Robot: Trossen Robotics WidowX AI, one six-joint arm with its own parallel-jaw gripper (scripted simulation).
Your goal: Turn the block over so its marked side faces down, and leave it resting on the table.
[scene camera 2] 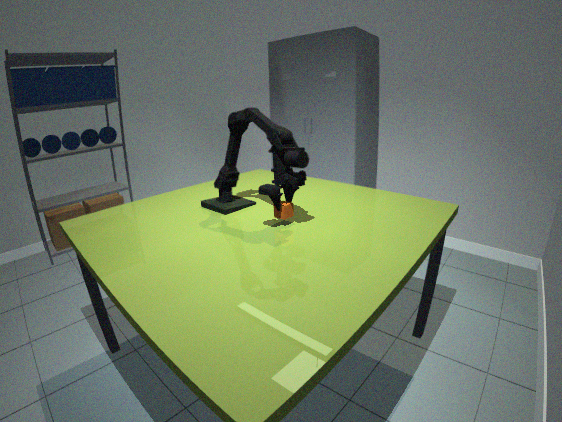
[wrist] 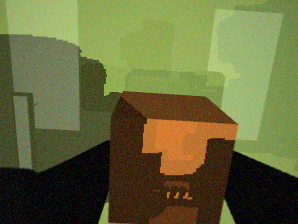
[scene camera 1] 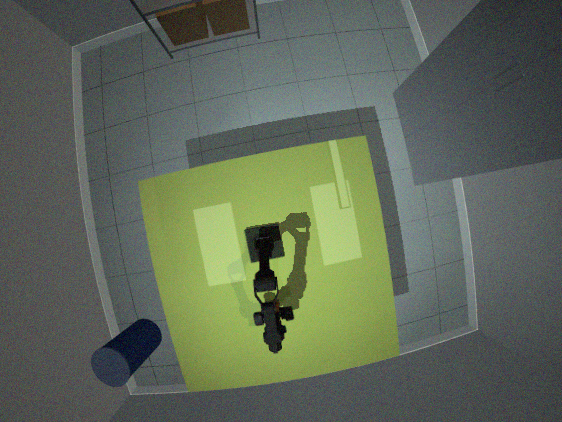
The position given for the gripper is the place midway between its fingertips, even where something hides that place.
Observation:
The gripper [scene camera 2: 283,208] carries an orange block [wrist: 167,151].
The gripper is seen too in the wrist view [wrist: 165,152].

